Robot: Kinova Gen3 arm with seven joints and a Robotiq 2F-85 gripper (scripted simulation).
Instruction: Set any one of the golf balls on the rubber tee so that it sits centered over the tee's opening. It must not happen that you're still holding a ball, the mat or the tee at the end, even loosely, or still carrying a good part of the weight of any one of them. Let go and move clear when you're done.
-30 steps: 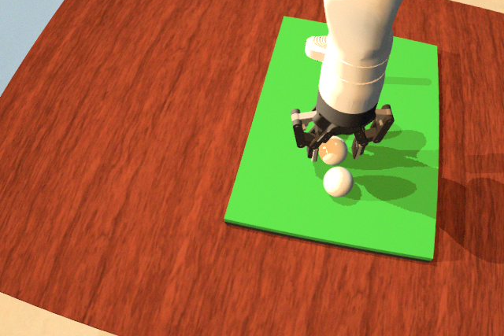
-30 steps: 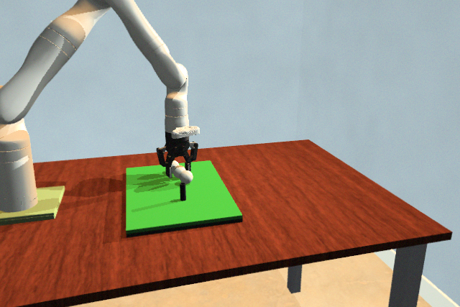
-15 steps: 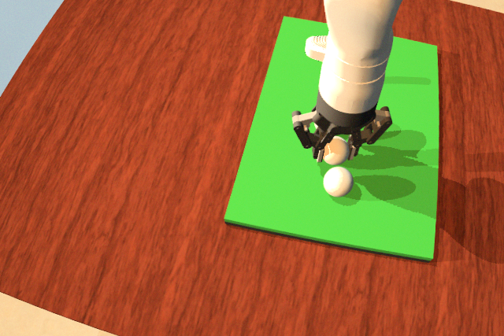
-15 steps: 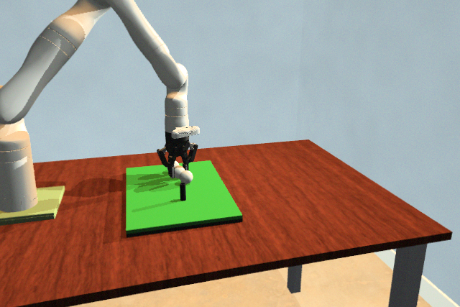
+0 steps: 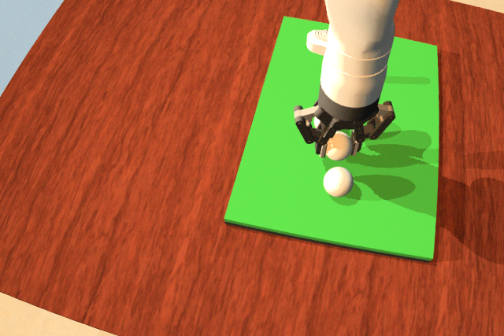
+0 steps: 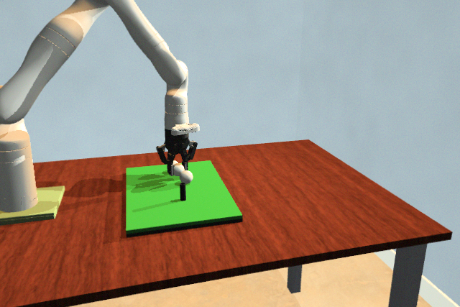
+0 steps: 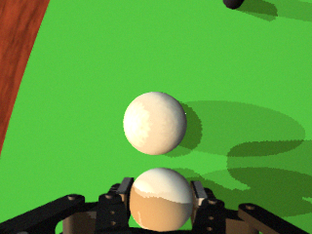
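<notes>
The green mat lies 120 mm to the right of my hand, 30 mm below it and 10 mm ahead of it.
</notes>
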